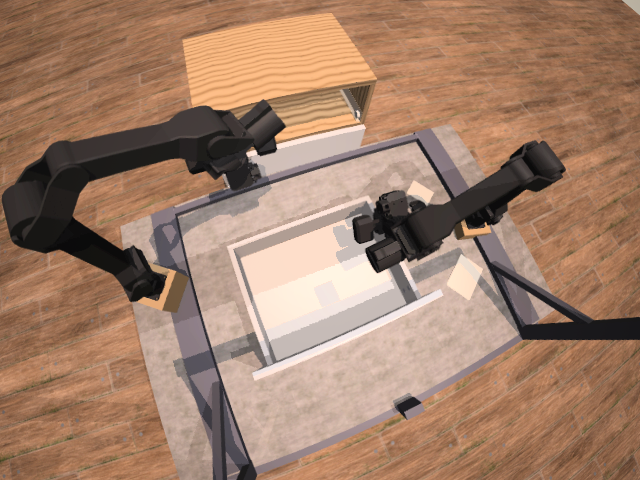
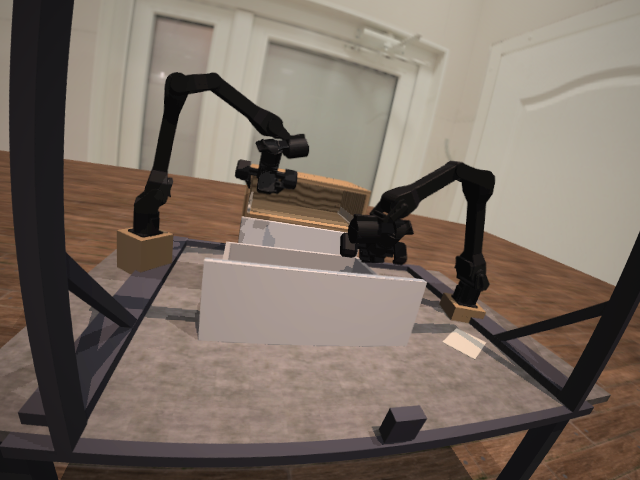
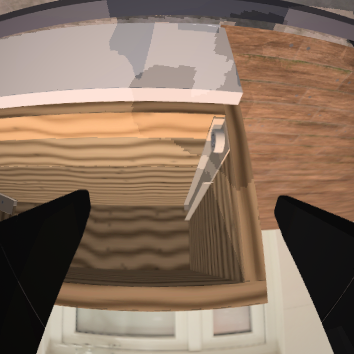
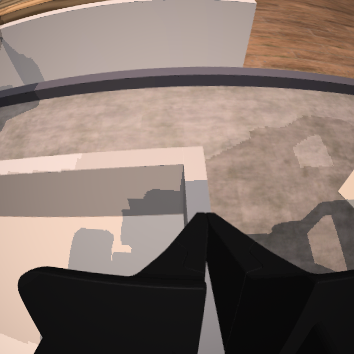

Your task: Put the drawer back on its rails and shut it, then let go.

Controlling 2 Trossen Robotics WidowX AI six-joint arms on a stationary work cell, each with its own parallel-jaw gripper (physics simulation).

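Pixels of known places: left gripper, fingertip midpoint: (image 3: pixel 185 202); right gripper, fingertip midpoint: (image 1: pixel 375 209) (image 2: pixel 362 261) (image 4: pixel 204 220); left arm's base at its link origin: (image 1: pixel 151 284) (image 2: pixel 145 232); right arm's base at its link origin: (image 1: pixel 473 218) (image 2: pixel 464 302).
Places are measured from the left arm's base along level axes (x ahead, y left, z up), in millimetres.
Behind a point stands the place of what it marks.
Observation:
The light drawer (image 1: pixel 336 322) @(x 464, y 36, z -75 mm) (image 2: pixel 310 310) @(x 482, y -6, z -21 mm) (image 4: pixel 75 195) @(x 404, y 312, z -41 mm) lies upright on the mat, away from the wooden cabinet (image 1: pixel 273 56) @(x 143, y 613, z 180 mm) (image 2: pixel 299 198) @(x 67, y 754, z 63 mm) (image 3: pixel 250 240) @(x 46, y 368, z 136 mm). The cabinet's upper bay is open, with a rail (image 1: pixel 354 105) (image 3: pixel 205 167) on its inner side wall. My left gripper (image 1: pixel 242 178) (image 2: pixel 266 183) @(x 120, y 350, z 122 mm) (image 3: pixel 185 202) @(x 120, y 350, z 122 mm) is open and empty, above and in front of the cabinet's left part. My right gripper (image 1: pixel 390 211) (image 2: pixel 374 253) (image 4: pixel 204 220) @(x 495, y 337, z -2 mm) is shut on nothing, at the drawer's back right corner; whether its fingertips touch the side wall I cannot tell.
A light lower front panel (image 1: pixel 315 155) @(x 293, y 508, z -67 mm) (image 2: pixel 289 235) @(x 197, y 446, z -28 mm) (image 3: pixel 60 65) @(x 194, y 444, z -24 mm) (image 4: pixel 150 40) @(x 313, y 521, z -43 mm) closes the cabinet's lower bay. A dark frame bar (image 1: pixel 330 162) @(x 343, y 506, z -83 mm) (image 4: pixel 175 77) @(x 356, y 515, z -86 mm) runs between cabinet and drawer. A pale square (image 1: pixel 464 277) @(x 821, y 245, z -100 mm) (image 2: pixel 464 343) @(x 821, y 240, z -100 mm) lies right of the drawer. A dark block (image 1: pixel 408 405) @(x 687, y -130, z -63 mm) (image 2: pixel 403 423) @(x 695, y -154, z -52 mm) is at the front.

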